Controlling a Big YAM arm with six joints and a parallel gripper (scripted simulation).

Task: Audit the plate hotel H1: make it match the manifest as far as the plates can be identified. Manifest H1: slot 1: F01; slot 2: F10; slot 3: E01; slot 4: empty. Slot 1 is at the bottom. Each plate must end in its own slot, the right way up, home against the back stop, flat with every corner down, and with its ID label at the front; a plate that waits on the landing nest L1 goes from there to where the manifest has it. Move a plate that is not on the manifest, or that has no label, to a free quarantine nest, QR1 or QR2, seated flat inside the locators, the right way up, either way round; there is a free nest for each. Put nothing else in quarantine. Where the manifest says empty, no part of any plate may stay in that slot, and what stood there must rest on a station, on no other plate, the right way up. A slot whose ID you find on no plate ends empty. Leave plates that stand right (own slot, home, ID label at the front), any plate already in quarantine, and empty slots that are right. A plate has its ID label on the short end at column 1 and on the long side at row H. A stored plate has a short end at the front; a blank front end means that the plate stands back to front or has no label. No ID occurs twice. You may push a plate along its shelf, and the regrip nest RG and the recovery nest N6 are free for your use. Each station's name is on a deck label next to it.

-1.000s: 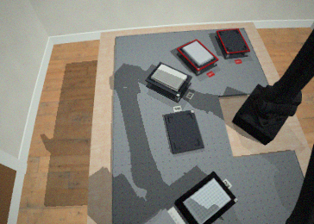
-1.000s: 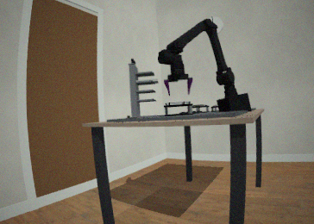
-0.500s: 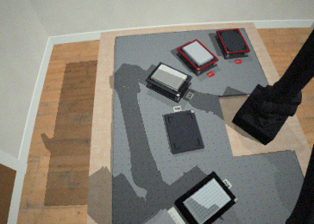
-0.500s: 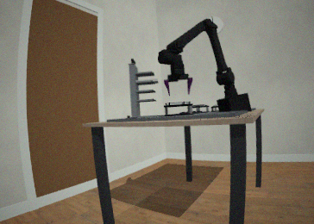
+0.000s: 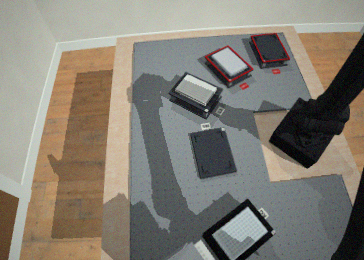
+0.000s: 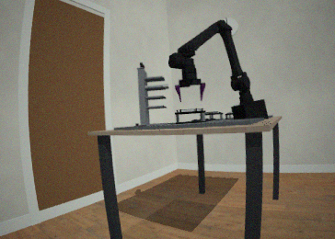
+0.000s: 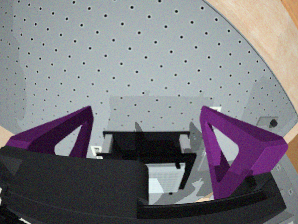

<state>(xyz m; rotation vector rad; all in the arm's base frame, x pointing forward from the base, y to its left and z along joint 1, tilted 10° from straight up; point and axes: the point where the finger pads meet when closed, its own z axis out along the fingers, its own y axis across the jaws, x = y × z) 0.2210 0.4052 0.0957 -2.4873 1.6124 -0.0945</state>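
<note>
Now: the black nest 16 cm to the right of my hand, 7 cm ahead of it and 6 cm below it. Also, from my hand: plate hotel: 30 cm ahead, 6 cm to the right, 4 cm above; then L1 label: 59 cm to the right, 11 cm below, 1 cm ahead; then H1 deck label: 14 cm ahead, 11 cm below, 2 cm to the right.
</note>
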